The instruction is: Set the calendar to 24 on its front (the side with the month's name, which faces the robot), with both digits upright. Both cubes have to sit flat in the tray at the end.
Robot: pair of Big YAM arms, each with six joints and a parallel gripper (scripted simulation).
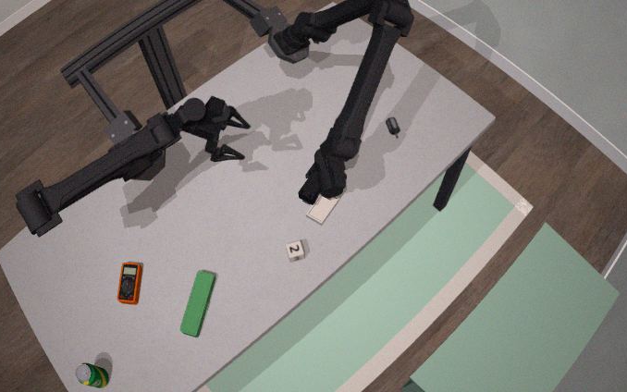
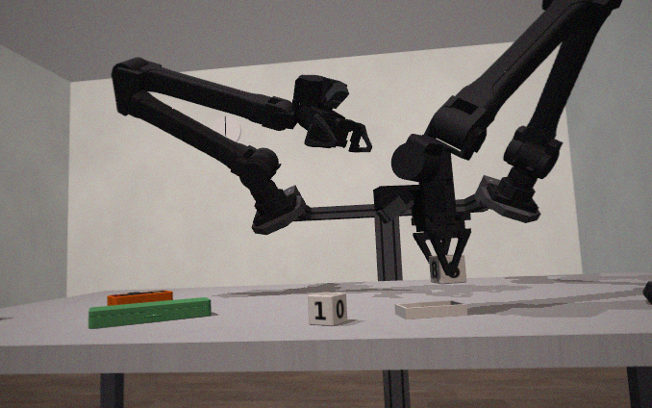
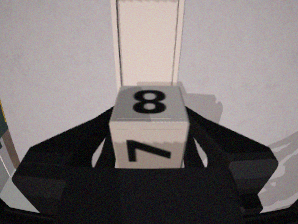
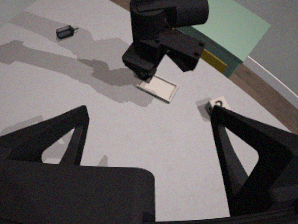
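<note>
Right now my left hand is 6 cm above the calendar tray, 3 cm to the left of it and 1 cm short of it. From my left hand the other things lie so: green box 51 cm to the right, 6 cm below, 3 cm behind; then dark object 35 cm to the left, 5 cm below, 2 cm behind.
</note>
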